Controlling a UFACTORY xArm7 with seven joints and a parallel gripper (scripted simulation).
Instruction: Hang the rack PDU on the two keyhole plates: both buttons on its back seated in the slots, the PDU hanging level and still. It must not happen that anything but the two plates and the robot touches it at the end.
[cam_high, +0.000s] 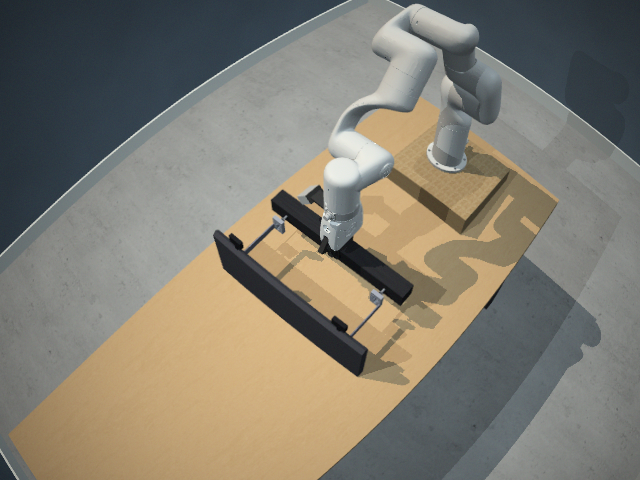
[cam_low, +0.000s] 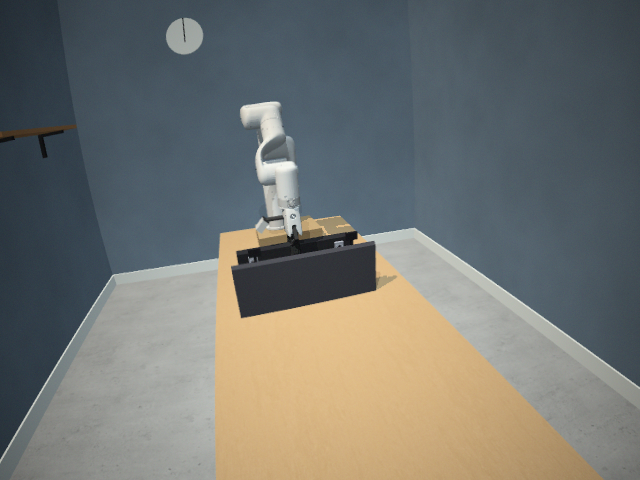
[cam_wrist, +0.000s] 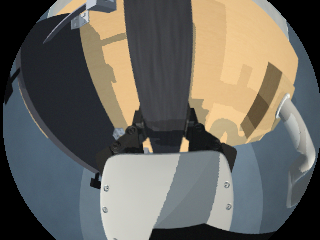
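Right now my hand is 2 cm short of the rack PDU and 1 cm above it. Round my hand: dark upright panel (18 cm ahead, 1 cm to the left, 4 cm below).
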